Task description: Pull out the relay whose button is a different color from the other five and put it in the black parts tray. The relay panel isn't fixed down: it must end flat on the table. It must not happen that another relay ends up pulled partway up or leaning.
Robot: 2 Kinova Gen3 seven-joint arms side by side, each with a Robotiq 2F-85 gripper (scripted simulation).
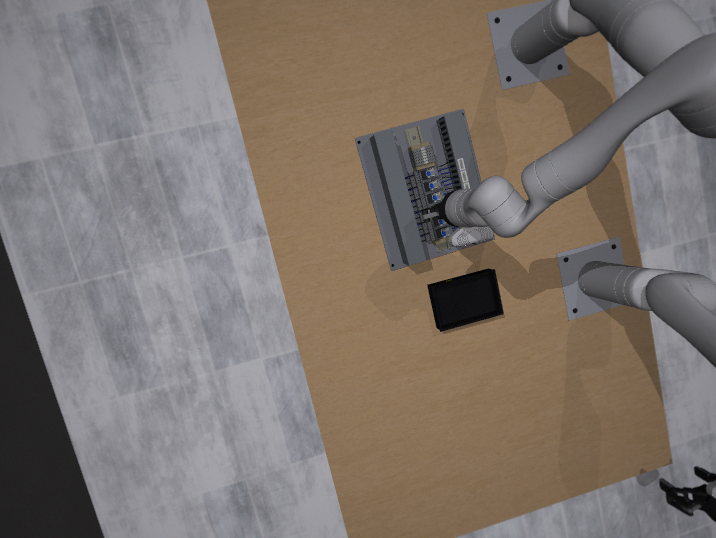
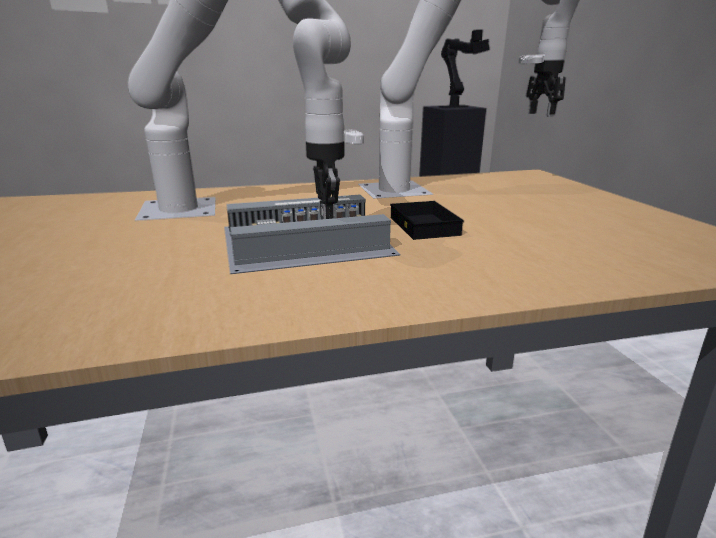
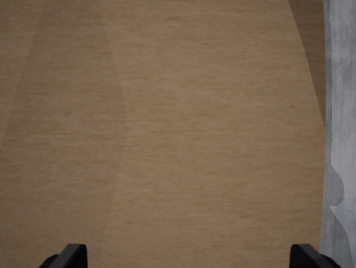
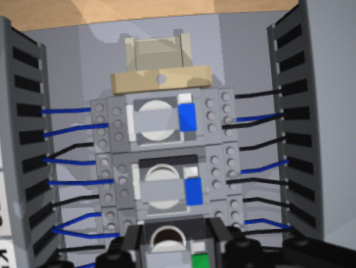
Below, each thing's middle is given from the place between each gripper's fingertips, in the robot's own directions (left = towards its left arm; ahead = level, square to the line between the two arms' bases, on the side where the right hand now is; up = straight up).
Right now my right hand is 5 cm to the left of the relay panel (image 1: 387, 157) and 3 cm above it. The rest, counted from my right hand: black parts tray (image 1: 473, 297): 23 cm to the left, 4 cm below.
Now: left hand (image 2: 541, 114) 30 cm short of the black parts tray, 53 cm to the left of it and 18 cm above it. The rest, counted from my left hand: relay panel 30 cm ahead, 80 cm to the right, 17 cm below.
